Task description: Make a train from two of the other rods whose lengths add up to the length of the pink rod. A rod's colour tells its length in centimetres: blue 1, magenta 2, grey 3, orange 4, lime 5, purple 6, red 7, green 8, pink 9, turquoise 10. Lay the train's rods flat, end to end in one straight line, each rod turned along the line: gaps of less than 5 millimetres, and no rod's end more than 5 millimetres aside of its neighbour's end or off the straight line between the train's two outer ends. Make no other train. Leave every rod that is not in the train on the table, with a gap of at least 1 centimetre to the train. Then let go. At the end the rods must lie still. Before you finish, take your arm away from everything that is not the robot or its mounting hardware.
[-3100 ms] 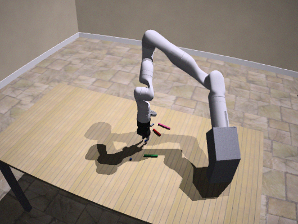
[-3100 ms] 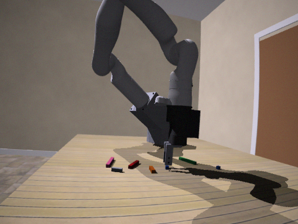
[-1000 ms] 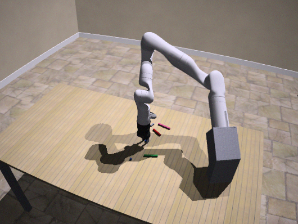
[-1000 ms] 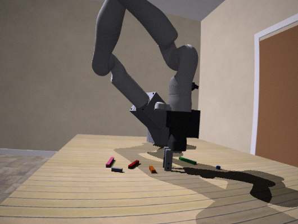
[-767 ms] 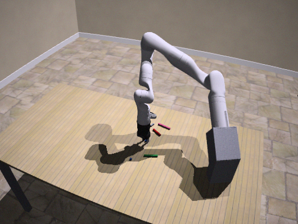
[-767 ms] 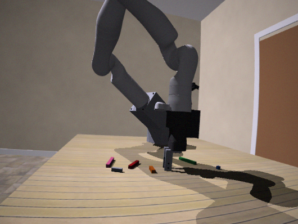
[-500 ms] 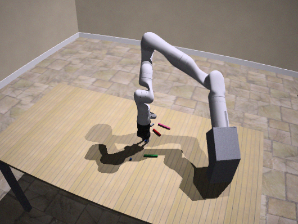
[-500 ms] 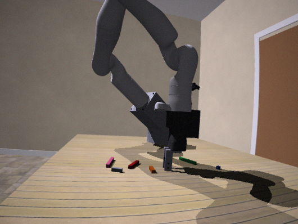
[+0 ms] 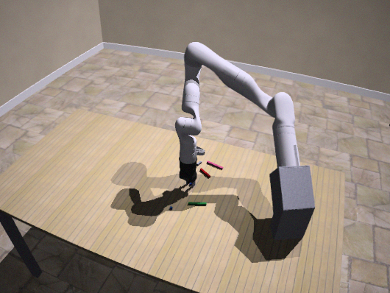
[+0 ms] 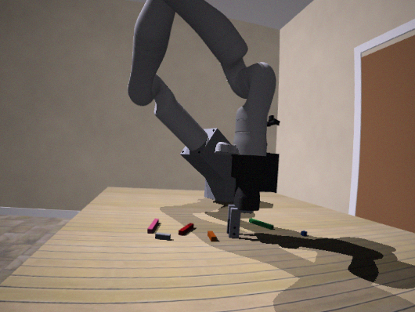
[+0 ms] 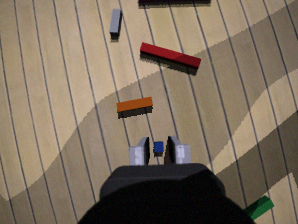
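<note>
The orange rod is 5 cm to the right of my hand, 1 cm below it and 1 cm ahead of it. From my hand the other things lie so: grey rod: 16 cm to the right, 1 cm below, 1 cm behind; green rod: 12 cm to the left, 5 cm behind, 1 cm below; red rod: 9 cm to the right, 5 cm behind, 1 cm below.
</note>
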